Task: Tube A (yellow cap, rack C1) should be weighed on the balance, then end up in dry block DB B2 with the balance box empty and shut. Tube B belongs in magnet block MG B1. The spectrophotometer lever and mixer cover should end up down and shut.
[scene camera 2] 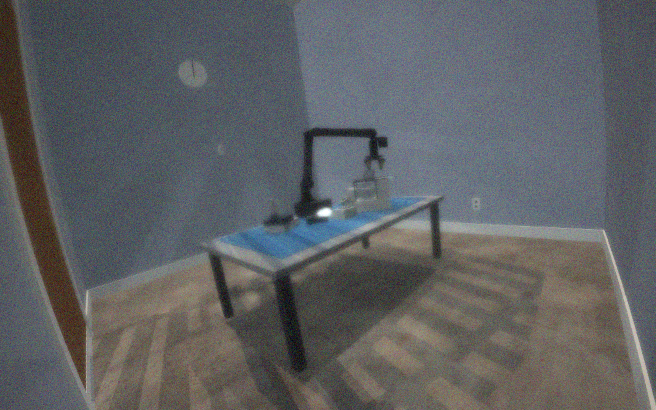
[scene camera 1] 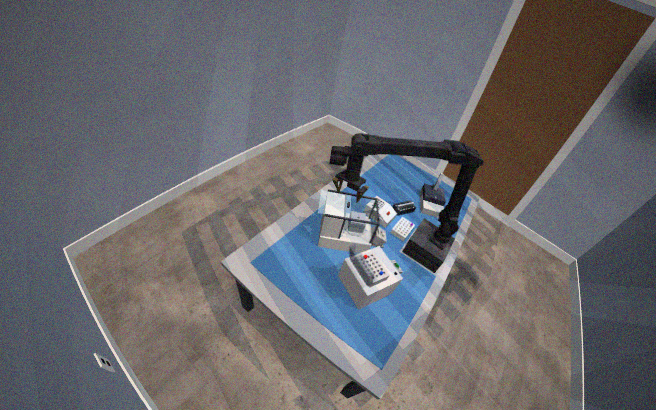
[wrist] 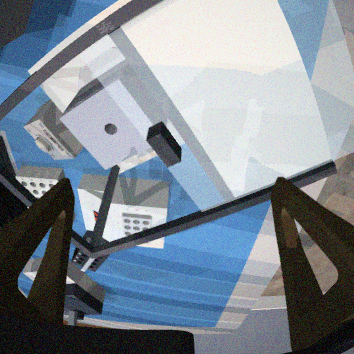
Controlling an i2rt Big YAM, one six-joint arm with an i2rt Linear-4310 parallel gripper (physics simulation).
The same spot on a balance with glass box: [scene camera 2: 370, 195] is [scene camera 1: 351, 210].
